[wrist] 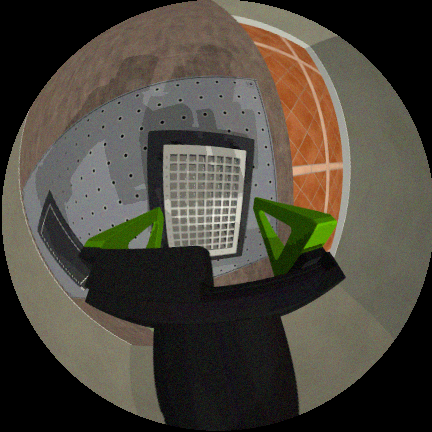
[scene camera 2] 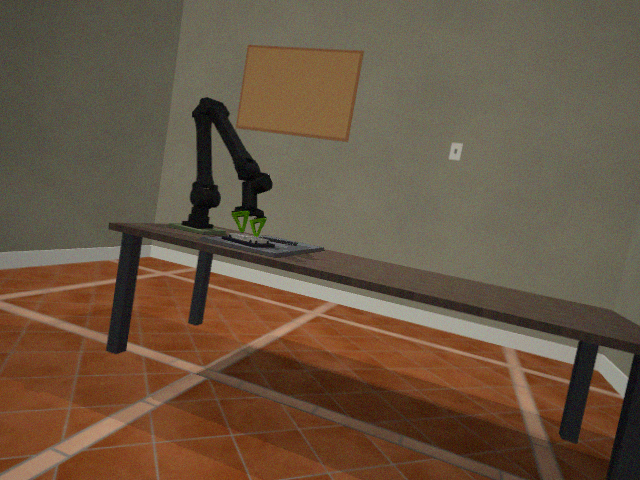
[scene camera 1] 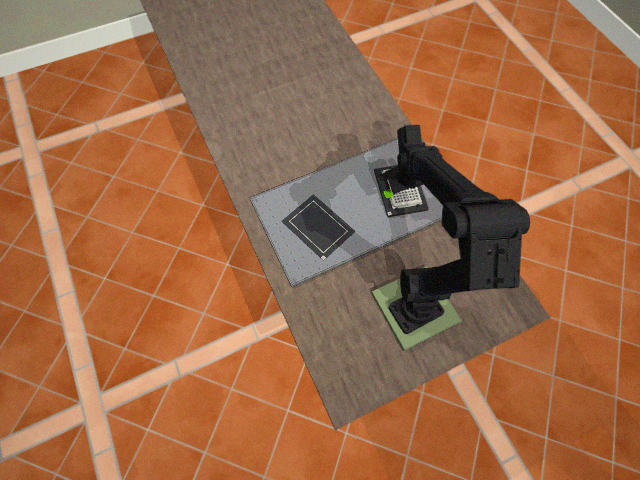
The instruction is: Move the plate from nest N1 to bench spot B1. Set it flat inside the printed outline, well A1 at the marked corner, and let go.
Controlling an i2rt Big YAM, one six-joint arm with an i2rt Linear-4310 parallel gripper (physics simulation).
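Places are measured from the arm's base along level axes (x ahead, y left, z up), in metres.
Pixels of known places: gripper, fingertip midpoint: (wrist: 207, 206) (scene camera 2: 249, 234) (scene camera 1: 402, 183); arm's base, link origin: (scene camera 2: 197, 226) (scene camera 1: 415, 310).
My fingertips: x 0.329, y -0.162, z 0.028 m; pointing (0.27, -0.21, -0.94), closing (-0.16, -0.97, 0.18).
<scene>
Ahead of a thing's pixels: the offset from my fingertips to its top centre. "pt": to the spot under its first point. Level surfaces: height alone.
The white well plate {dz -0.006, dx -0.002, dy +0.002 m} (scene camera 1: 406, 197) (wrist: 204, 200) lies flat in the dark nest N1 {pt dz -0.025, dx -0.017, dy +0.071 m} (scene camera 1: 383, 202) (wrist: 156, 165) on the grey perforated board. In the scene camera 2 view the plate sits low under the fingers. My gripper (scene camera 2: 249, 233) (wrist: 207, 206) is open and empty, with its green fingers a little above the plate, one beyond each long side. In the scene camera 1 view the arm hides part of the plate. The bench spot B1 {pt dz -0.031, dx +0.004, dy +0.279 m} (scene camera 1: 316, 227) (wrist: 62, 245) is a dark rectangle with a white printed outline. Its marked corner {pt dz -0.030, dx -0.087, dy +0.304 m} (scene camera 1: 323, 257) shows as a small white square.
The grey perforated board {dz -0.032, dx +0.021, dy +0.150 m} (scene camera 1: 279, 248) (scene camera 2: 305, 249) (wrist: 117, 180) carries nest and spot, set at different angles. The arm's base stands on a green plate (scene camera 1: 408, 341) (scene camera 2: 178, 226) near the end of the wooden table {dz -0.045 m} (scene camera 1: 341, 382) (scene camera 2: 439, 289).
</scene>
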